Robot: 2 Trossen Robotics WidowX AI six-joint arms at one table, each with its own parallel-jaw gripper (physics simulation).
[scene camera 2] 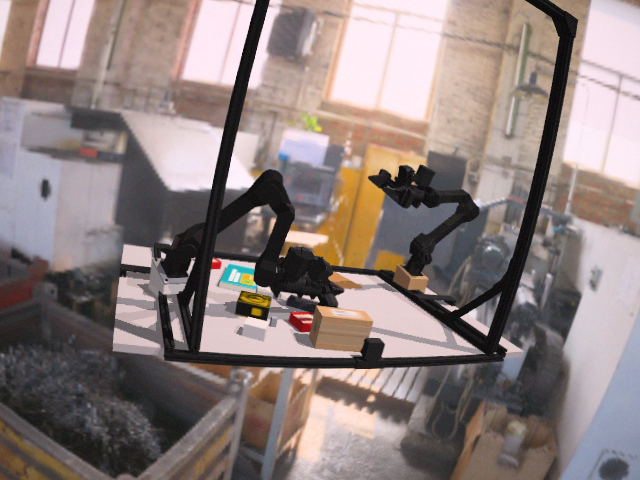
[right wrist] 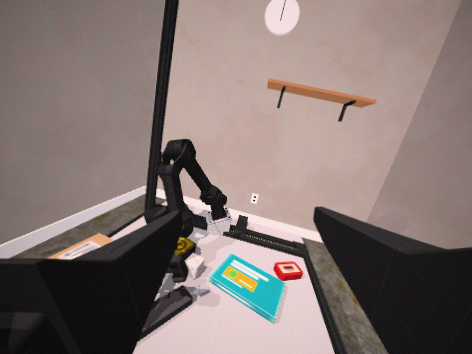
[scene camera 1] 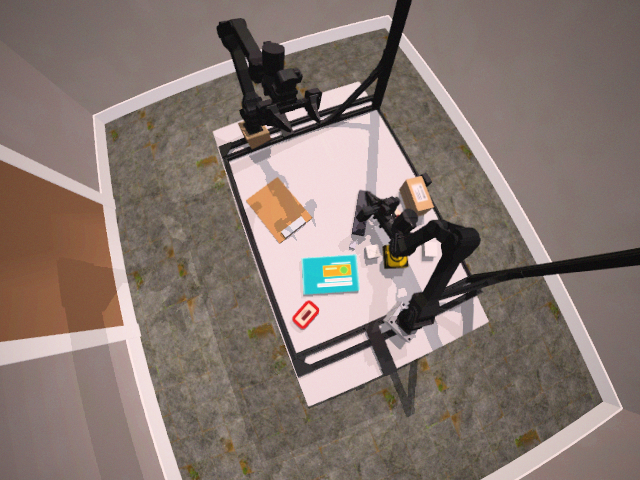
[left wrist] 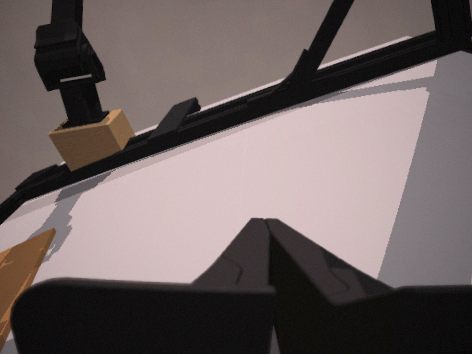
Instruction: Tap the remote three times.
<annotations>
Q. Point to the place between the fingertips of my right gripper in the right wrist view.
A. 247,215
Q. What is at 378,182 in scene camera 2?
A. My right gripper.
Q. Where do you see a brown cardboard box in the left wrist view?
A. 29,254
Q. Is my right gripper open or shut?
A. Open.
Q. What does the remote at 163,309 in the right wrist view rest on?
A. The table.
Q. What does the brown cardboard box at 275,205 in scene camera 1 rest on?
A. The table.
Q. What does my right gripper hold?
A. Nothing.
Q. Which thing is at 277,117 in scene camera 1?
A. My right gripper.
</annotations>
